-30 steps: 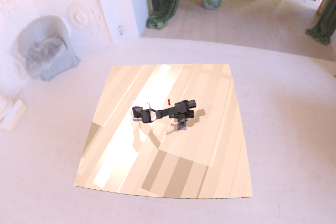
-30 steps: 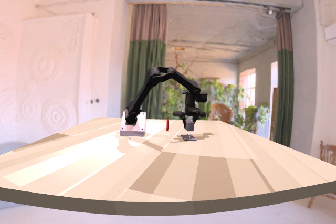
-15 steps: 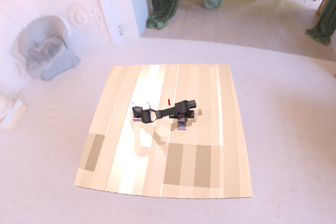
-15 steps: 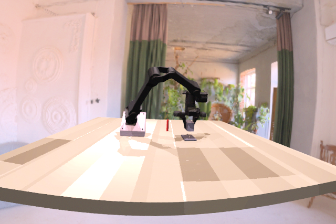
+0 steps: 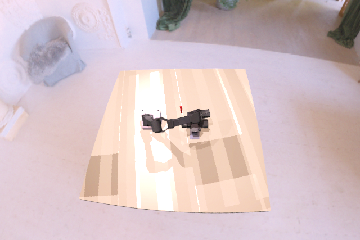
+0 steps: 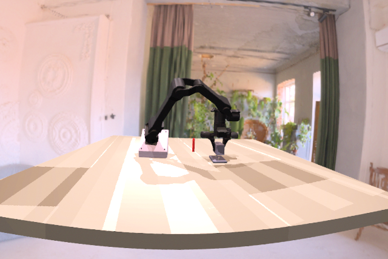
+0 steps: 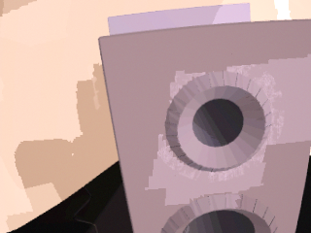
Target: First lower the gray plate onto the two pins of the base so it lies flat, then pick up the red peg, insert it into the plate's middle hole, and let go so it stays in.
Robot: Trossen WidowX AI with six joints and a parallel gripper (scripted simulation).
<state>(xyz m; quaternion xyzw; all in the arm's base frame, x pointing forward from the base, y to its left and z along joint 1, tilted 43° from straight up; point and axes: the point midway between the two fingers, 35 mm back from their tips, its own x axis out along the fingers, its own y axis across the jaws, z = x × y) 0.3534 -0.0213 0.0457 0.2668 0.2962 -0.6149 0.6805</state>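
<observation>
Right now the base is 40 mm below my gripper tip. From my gripper tip the other things lie so: gray plate: 30 mm above; then red peg: 130 mm behind, 180 mm to the left, 10 mm below.
</observation>
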